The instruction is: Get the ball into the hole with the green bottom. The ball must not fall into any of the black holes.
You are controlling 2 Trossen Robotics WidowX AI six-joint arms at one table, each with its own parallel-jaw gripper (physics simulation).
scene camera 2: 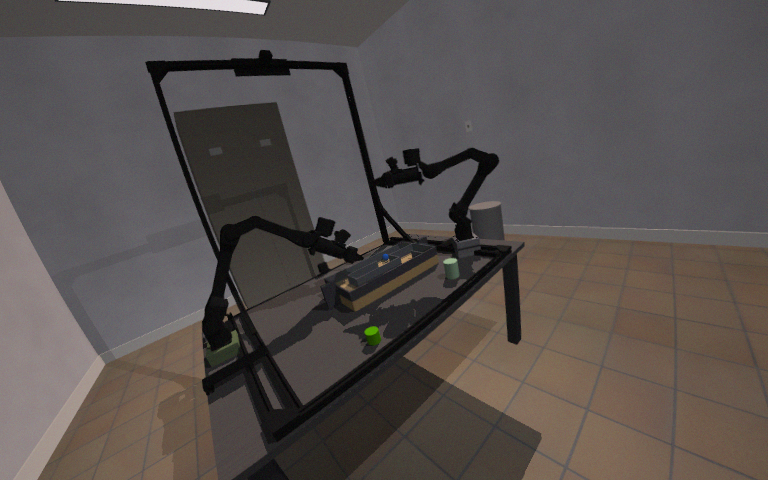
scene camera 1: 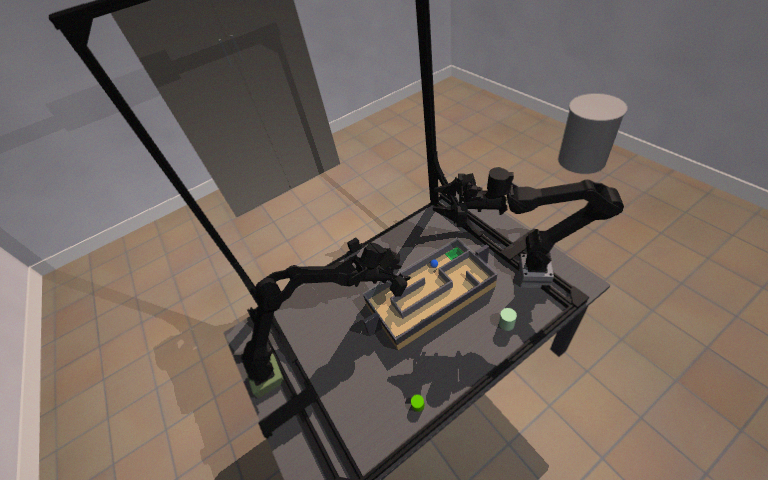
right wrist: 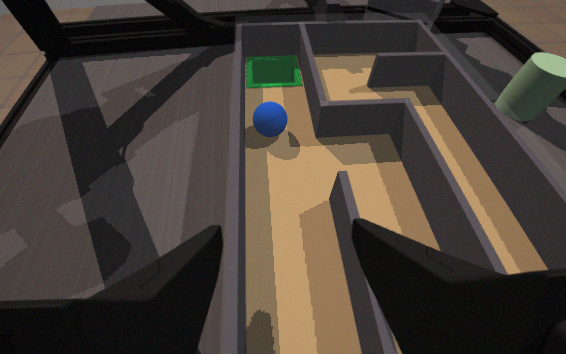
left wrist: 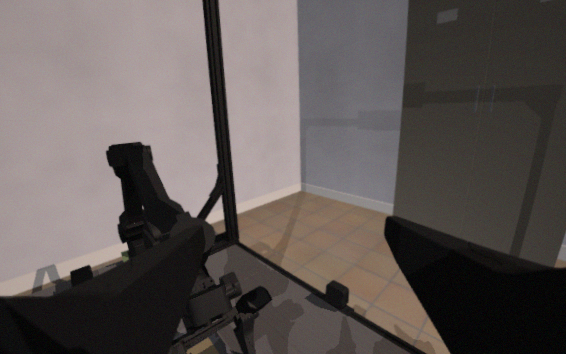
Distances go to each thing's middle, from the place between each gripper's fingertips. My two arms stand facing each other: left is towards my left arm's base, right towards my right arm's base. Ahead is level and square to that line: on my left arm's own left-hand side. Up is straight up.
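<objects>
Maze box (scene camera 1: 443, 282): 35 cm below my left hand, 8 cm ahead of it, 7 cm to the right of it. Pale green cylinder (right wrist: 529, 92): 36 cm below my left hand, 29 cm ahead of it, 12 cm to the left of it.
Maze box: 60 mm ahead of my right hand, 60 mm to the left of it, 60 mm below it. Pale green cylinder: 270 mm ahead of my right hand, 260 mm to the left of it, 70 mm below it.
</objects>
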